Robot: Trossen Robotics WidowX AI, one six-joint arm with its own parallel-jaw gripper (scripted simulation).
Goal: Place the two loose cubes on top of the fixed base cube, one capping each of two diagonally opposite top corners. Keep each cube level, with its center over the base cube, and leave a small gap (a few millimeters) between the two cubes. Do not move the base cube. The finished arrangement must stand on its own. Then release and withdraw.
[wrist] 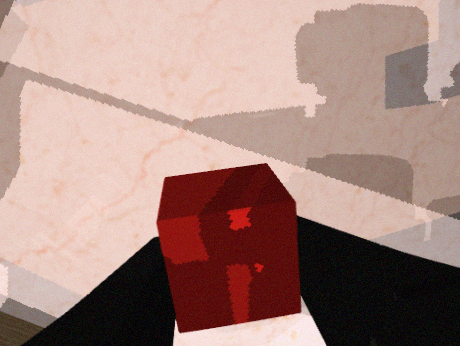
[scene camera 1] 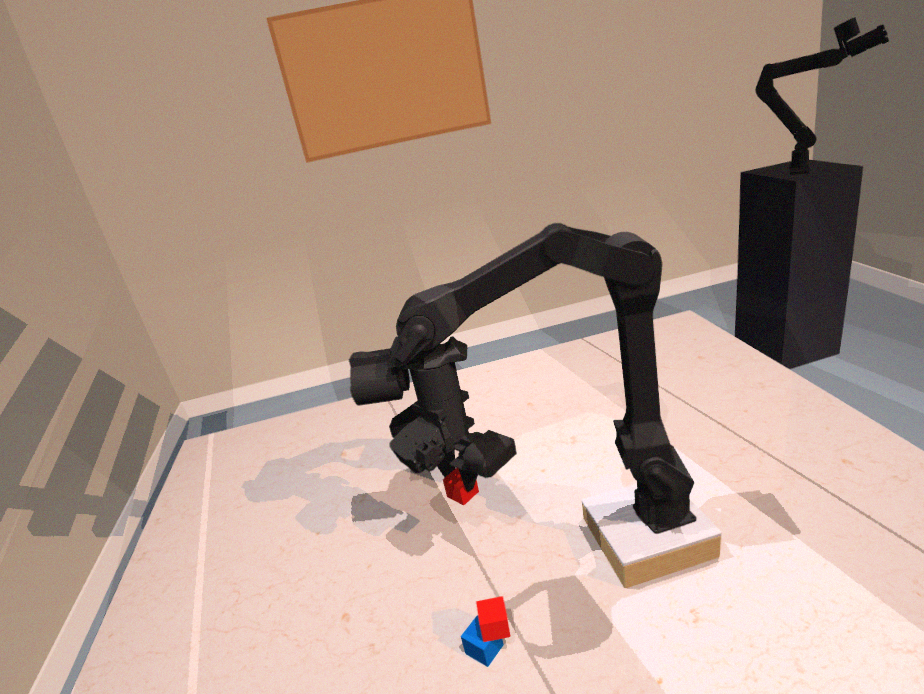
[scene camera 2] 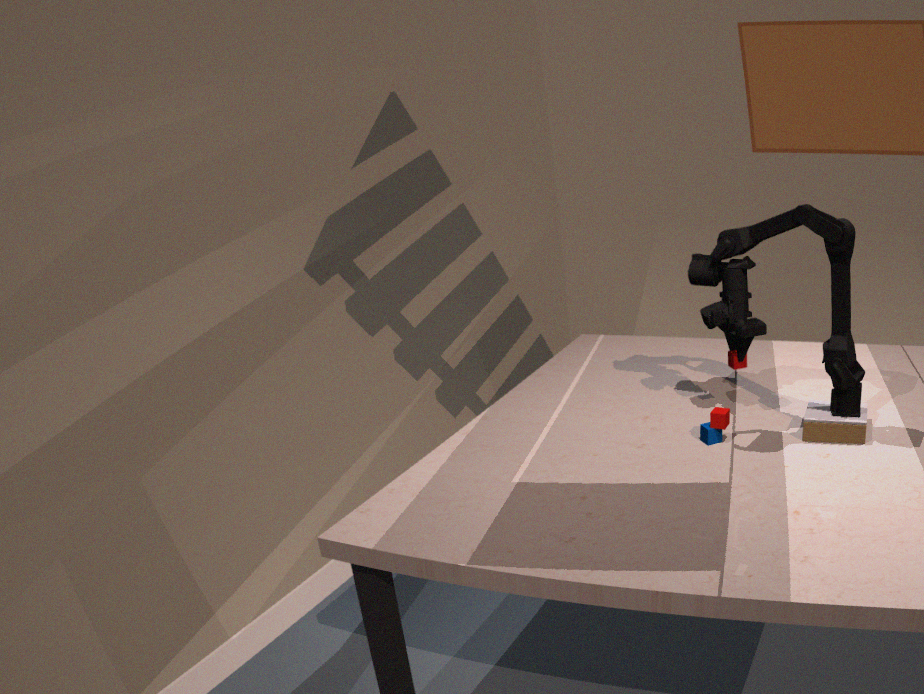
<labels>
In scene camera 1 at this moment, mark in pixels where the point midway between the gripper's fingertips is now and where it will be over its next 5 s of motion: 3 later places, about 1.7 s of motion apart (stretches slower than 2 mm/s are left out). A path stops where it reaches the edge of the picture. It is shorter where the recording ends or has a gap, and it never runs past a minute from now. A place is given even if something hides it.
My gripper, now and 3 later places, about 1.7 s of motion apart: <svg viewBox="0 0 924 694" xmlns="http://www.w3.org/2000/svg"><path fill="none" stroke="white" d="M461 485L452 576L463 623L456 595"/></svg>
</labels>
